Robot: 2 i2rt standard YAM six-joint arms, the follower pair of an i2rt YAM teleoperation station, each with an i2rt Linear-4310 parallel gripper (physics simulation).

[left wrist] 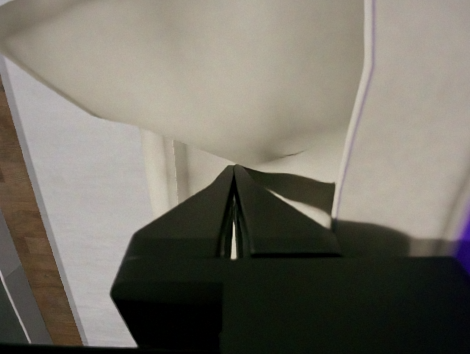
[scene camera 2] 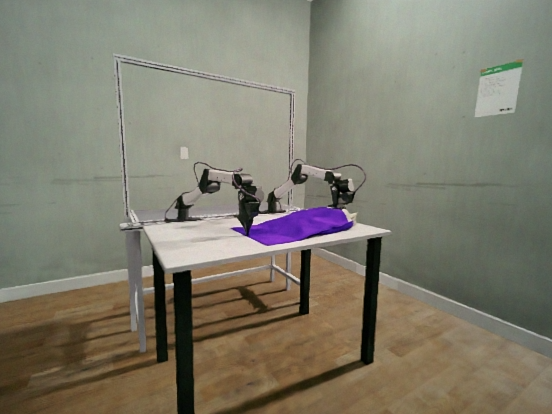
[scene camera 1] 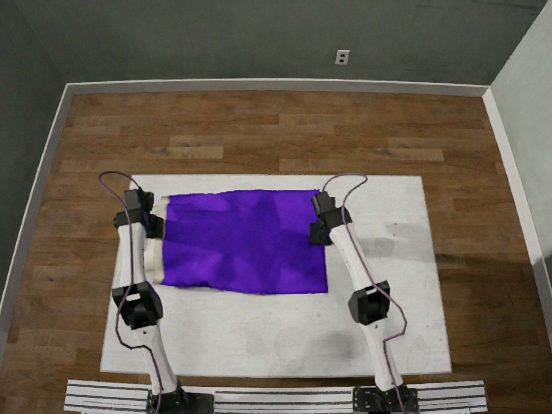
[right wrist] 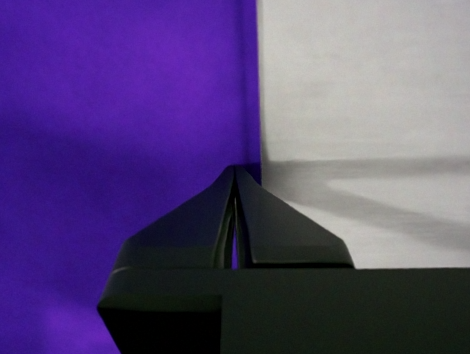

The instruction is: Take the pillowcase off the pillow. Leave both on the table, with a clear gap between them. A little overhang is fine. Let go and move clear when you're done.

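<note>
The purple pillowcase (scene camera 1: 245, 240) (scene camera 2: 300, 225) (right wrist: 125, 90) (left wrist: 466, 250) lies flat on the white table and covers most of the pillow. The cream end of the pillow (scene camera 1: 151, 256) (scene camera 2: 353, 218) (left wrist: 210, 75) shows at the left of scene camera 1. A pale strip with a thin purple line runs along the case's opening in the left wrist view. My left gripper (scene camera 1: 158, 228) (scene camera 2: 340, 206) (left wrist: 233, 175) is shut on the pillow's cream fabric at that end. My right gripper (scene camera 1: 317, 235) (scene camera 2: 247, 233) (right wrist: 234, 177) is shut on the pillowcase close to its closed edge; its fingertips partly hide the pinch.
The white table (scene camera 1: 225, 340) (scene camera 2: 200, 252) extends in front of the pillowcase and to its right in scene camera 1. The pillow end lies near the table's left edge there. A white rail (scene camera 1: 280, 396) runs along the arms' mounting side.
</note>
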